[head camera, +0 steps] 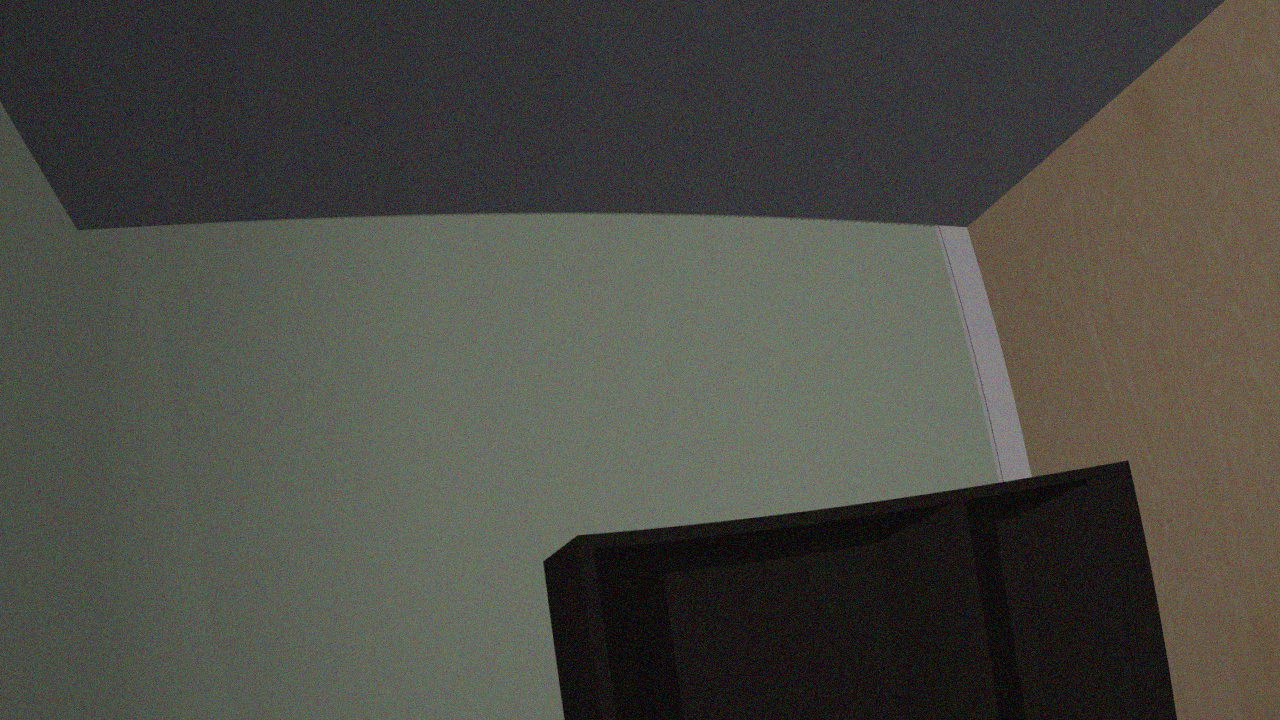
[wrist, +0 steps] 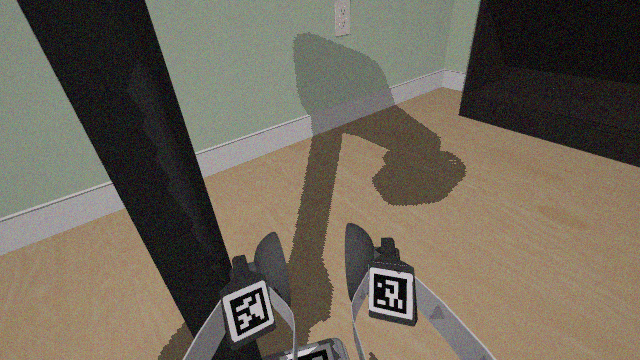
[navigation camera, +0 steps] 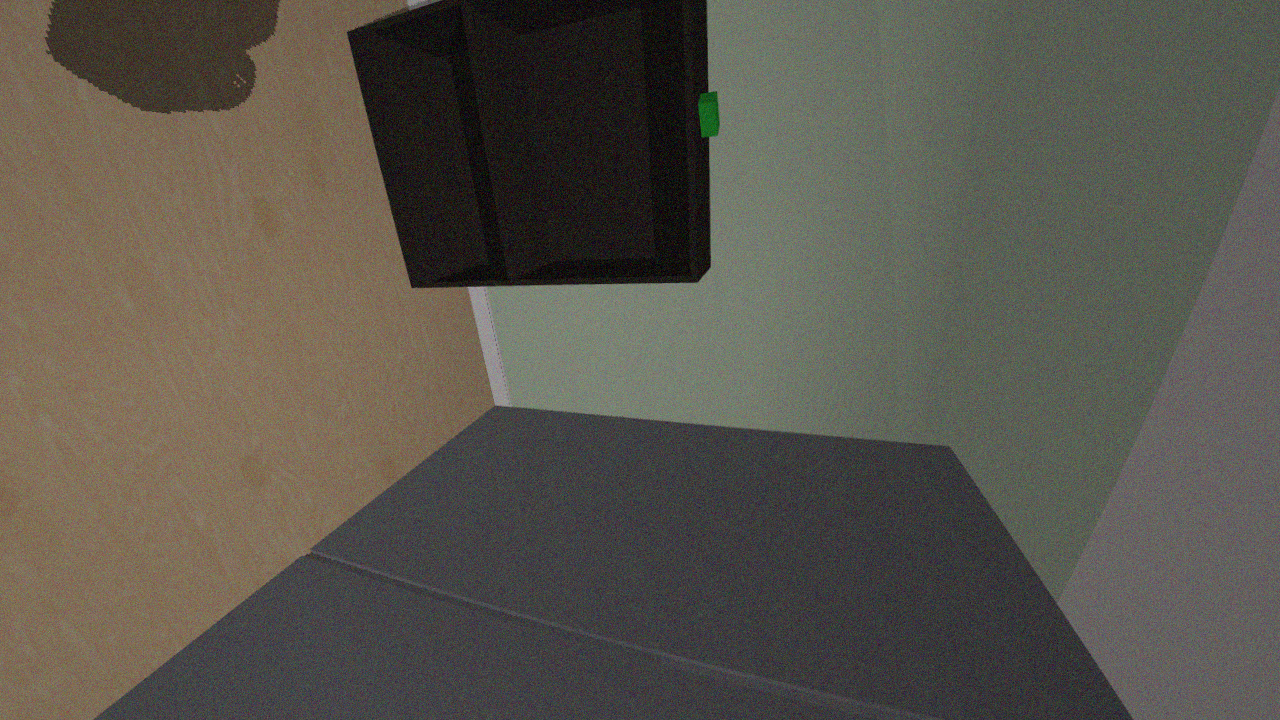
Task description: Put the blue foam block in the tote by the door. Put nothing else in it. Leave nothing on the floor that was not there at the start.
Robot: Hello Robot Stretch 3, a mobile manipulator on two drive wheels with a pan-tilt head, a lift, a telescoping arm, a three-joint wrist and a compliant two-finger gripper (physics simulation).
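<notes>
My gripper is open and empty in the wrist view, with its two dark fingertips apart above the wooden floor. The blue foam block and the tote do not show in any view. The gripper does not show in the head or navigation view.
A black shelf unit stands by the green wall. A green block sits at its edge. A grey cabinet front stands beside it. The robot's black mast crosses the wrist view's left. A wall outlet is behind.
</notes>
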